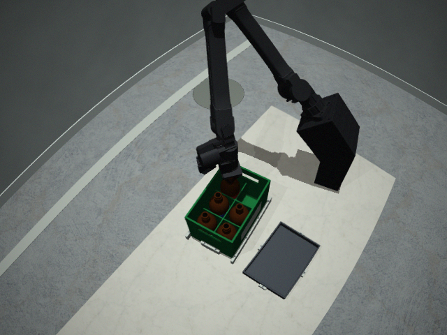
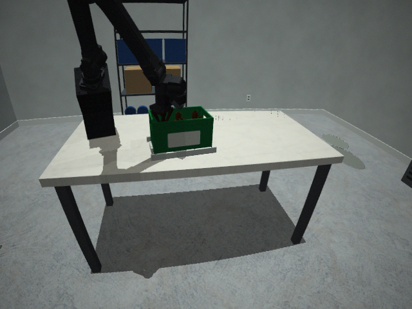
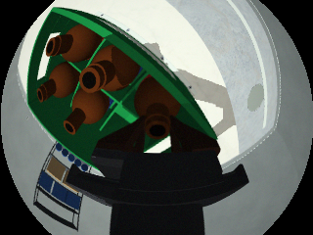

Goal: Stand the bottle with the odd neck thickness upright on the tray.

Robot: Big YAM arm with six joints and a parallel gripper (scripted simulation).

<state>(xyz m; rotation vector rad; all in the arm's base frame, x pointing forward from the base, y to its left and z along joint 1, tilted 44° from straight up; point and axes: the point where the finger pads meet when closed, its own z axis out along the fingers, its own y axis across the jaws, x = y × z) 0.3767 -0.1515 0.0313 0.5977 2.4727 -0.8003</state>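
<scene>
Right now my hand is 8 cm short of the crate, 7 cm above it and 6 cm to the right of it. Round my hand: tray 33 cm to the left, 14 cm below, 8 cm ahead.
</scene>
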